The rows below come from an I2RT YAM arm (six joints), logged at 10 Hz.
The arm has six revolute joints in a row. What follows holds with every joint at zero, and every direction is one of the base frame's.
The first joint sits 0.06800 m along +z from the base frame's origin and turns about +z.
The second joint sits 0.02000 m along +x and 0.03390 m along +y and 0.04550 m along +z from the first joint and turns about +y.
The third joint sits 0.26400 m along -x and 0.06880 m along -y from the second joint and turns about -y.
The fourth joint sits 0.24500 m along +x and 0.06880 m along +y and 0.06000 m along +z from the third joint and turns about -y.
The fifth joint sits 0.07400 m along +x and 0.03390 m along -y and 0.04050 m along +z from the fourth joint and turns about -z.
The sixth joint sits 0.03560 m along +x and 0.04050 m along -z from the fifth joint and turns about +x.
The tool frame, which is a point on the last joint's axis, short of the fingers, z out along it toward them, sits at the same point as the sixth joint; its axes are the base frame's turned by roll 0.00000, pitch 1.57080 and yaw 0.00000 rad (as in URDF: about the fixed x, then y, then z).
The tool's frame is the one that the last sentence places.
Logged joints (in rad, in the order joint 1, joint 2, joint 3, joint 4, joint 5, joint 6), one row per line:
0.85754, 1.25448, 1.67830, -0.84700, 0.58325, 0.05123
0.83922, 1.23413, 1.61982, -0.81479, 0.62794, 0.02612
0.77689, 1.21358, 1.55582, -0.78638, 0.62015, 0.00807
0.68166, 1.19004, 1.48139, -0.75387, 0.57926, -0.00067
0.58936, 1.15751, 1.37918, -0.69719, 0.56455, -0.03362
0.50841, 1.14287, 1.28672, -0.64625, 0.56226, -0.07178
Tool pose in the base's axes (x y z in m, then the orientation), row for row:
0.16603, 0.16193, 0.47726, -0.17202, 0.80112, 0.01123, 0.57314
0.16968, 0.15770, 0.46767, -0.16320, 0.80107, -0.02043, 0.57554
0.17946, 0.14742, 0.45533, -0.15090, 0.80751, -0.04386, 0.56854
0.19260, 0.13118, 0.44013, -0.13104, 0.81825, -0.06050, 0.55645
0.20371, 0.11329, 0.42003, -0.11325, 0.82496, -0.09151, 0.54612
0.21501, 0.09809, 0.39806, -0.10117, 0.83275, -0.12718, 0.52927
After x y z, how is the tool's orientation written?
As a quaternion, x y z w.
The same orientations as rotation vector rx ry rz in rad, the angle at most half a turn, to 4 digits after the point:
-0.4032, 1.8779, 0.0263
-0.3822, 1.8759, -0.0478
-0.3544, 1.8966, -0.1030
-0.3093, 1.9316, -0.1428
-0.2685, 1.9559, -0.2170
-0.2416, 1.9886, -0.3037

